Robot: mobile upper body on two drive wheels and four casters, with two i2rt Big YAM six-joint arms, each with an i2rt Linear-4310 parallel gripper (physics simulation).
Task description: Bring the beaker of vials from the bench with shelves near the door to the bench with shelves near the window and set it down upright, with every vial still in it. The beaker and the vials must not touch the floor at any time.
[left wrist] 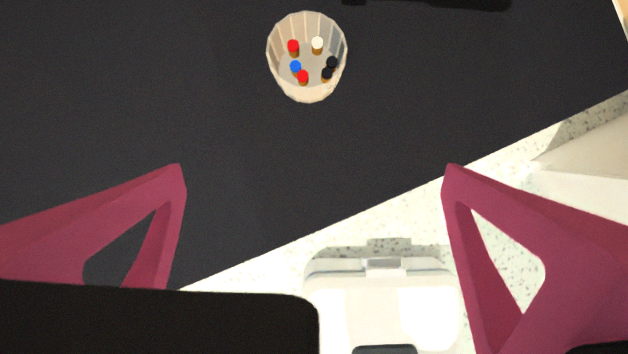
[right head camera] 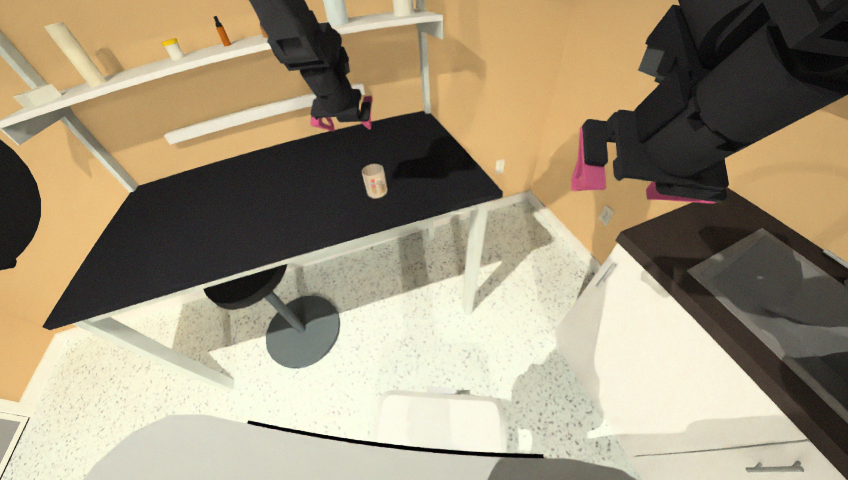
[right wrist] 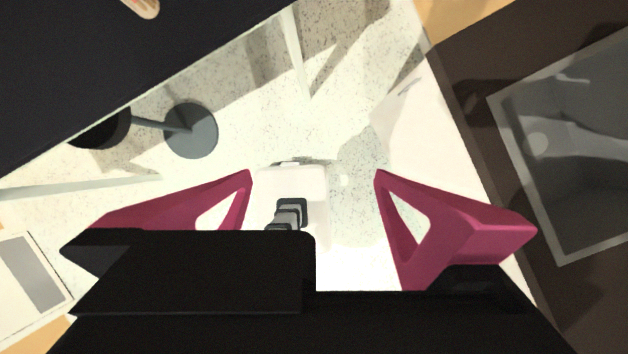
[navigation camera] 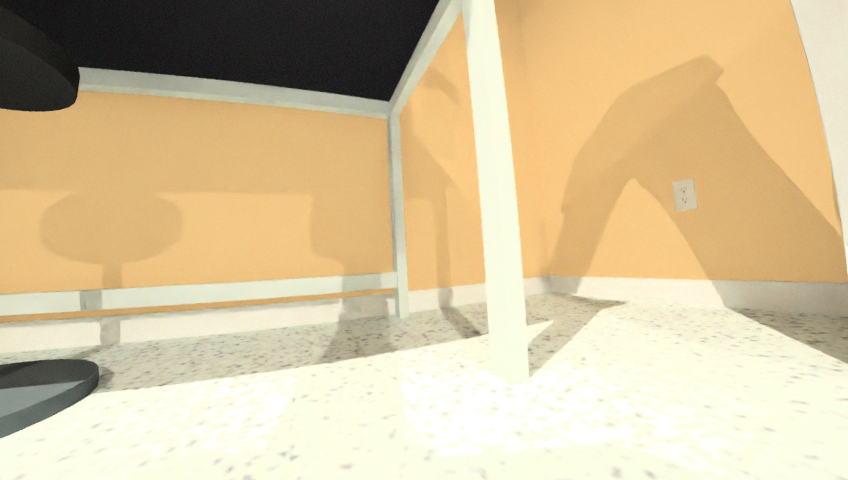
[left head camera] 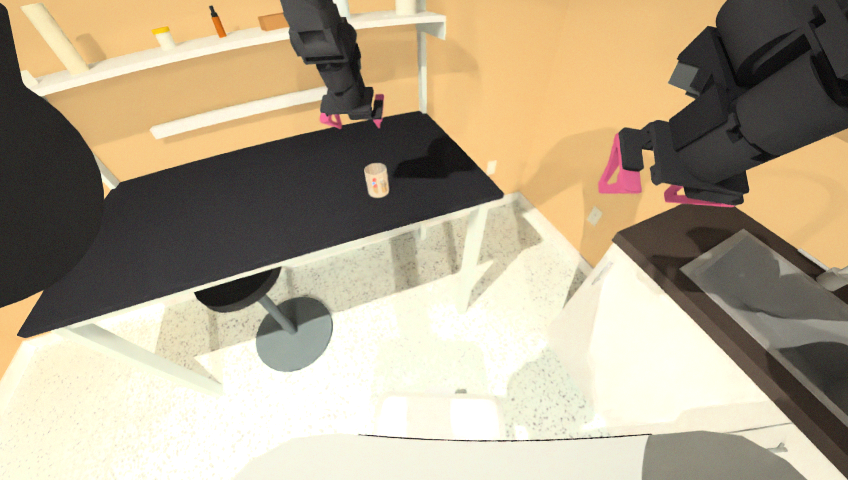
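The beaker [left head camera: 376, 181] [right head camera: 374, 181] [left wrist: 306, 55] [right wrist: 145, 7] stands upright on the black bench top [left head camera: 238, 208] [right head camera: 238, 208] [left wrist: 150, 100] [right wrist: 60, 65]. In the left wrist view several vials stand inside it, with red, white [left wrist: 317, 44], blue [left wrist: 295, 66] and black caps. My left gripper [left head camera: 359, 124] [right head camera: 351, 126] [left wrist: 313, 178] is open and empty, pointing down above the bench; the beaker lies beyond its fingertips in its wrist view, apart from them. My right gripper [left head camera: 651, 195] [right head camera: 626, 193] [right wrist: 313, 175] is open and empty, raised to the right of the bench.
A wall shelf [left head camera: 133, 59] [right head camera: 142, 72] with bottles and jars runs above the bench. A stool with a grey base [left head camera: 294, 333] [right head camera: 303, 331] [right wrist: 191, 131] stands partly underneath. A dark counter [left head camera: 654, 237] [right head camera: 660, 231] with a sink is at right. A bench leg [navigation camera: 499, 178] stands ahead.
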